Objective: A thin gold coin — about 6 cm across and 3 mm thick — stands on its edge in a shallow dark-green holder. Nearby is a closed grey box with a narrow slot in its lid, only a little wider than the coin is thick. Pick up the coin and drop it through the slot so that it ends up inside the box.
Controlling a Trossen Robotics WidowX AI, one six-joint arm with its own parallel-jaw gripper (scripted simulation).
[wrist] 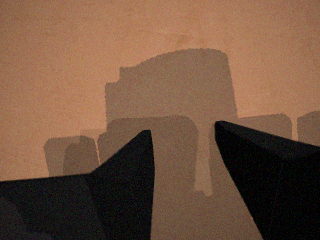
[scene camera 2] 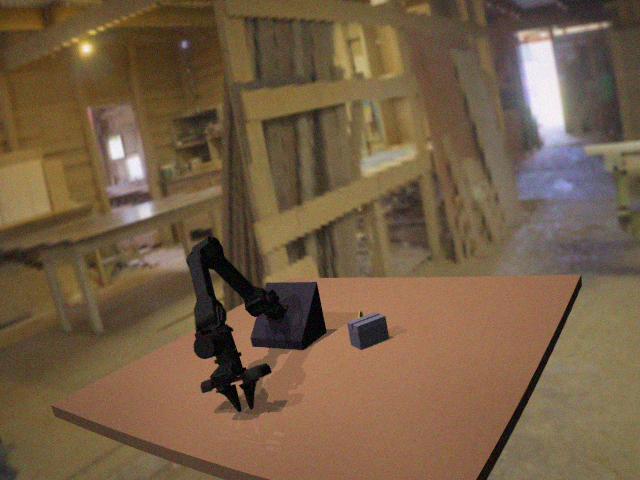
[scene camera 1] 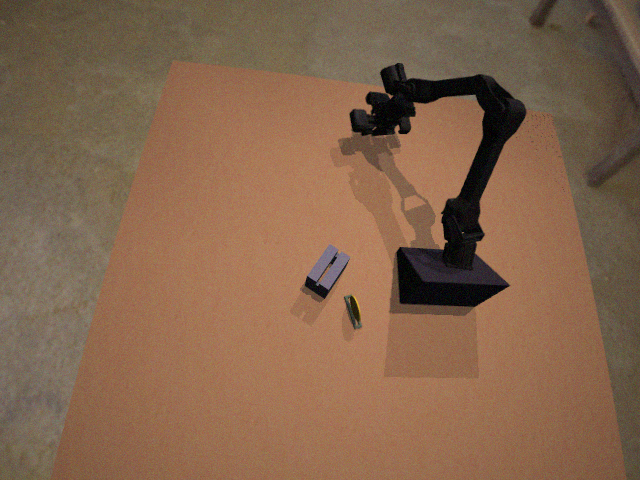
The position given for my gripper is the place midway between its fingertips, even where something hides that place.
In view: my gripper (scene camera 2: 245, 410).
My gripper also shows in the wrist view (wrist: 183, 134) and in scene camera 1 (scene camera 1: 366, 134).
